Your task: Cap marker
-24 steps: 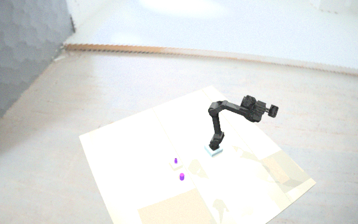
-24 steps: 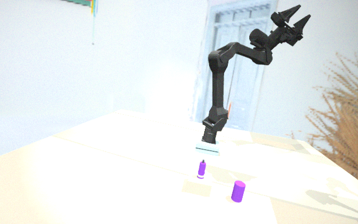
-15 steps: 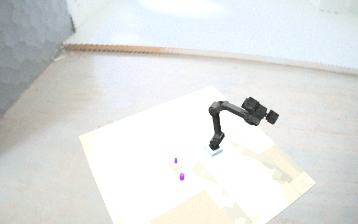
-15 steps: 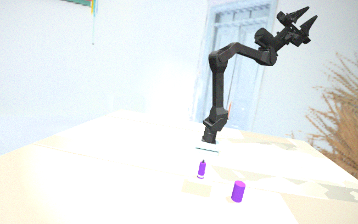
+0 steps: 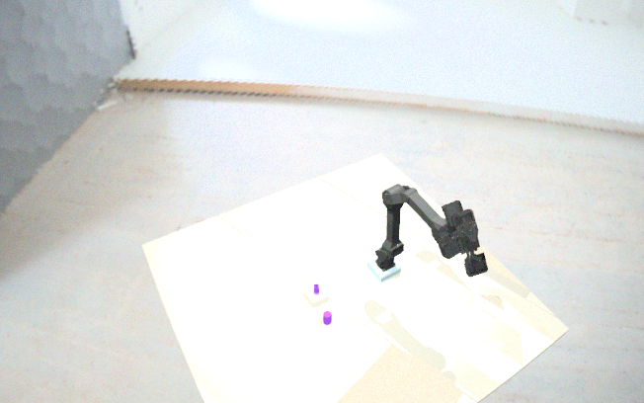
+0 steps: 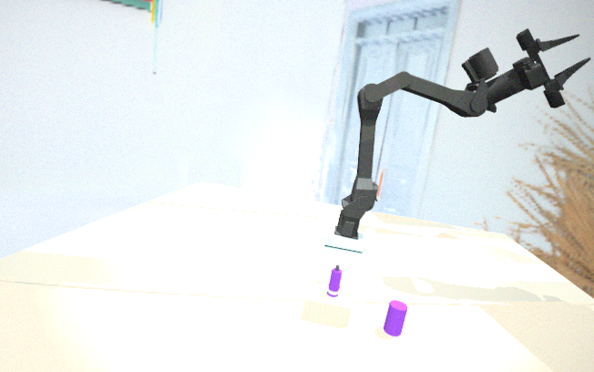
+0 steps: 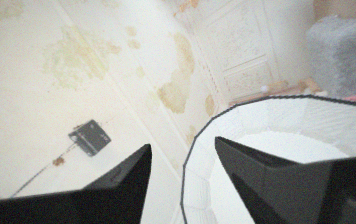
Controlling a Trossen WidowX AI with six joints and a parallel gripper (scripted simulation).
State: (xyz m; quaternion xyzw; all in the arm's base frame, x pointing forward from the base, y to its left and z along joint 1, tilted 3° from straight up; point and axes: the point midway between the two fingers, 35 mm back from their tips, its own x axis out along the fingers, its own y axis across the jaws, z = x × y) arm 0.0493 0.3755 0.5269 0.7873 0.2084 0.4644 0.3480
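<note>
The purple cap lies 260 mm ahead of my gripper tip, 330 mm to the right of it and 540 mm below it. The rest, counted from my gripper tip: holder block 240 mm ahead, 440 mm to the right, 550 mm below.
</note>
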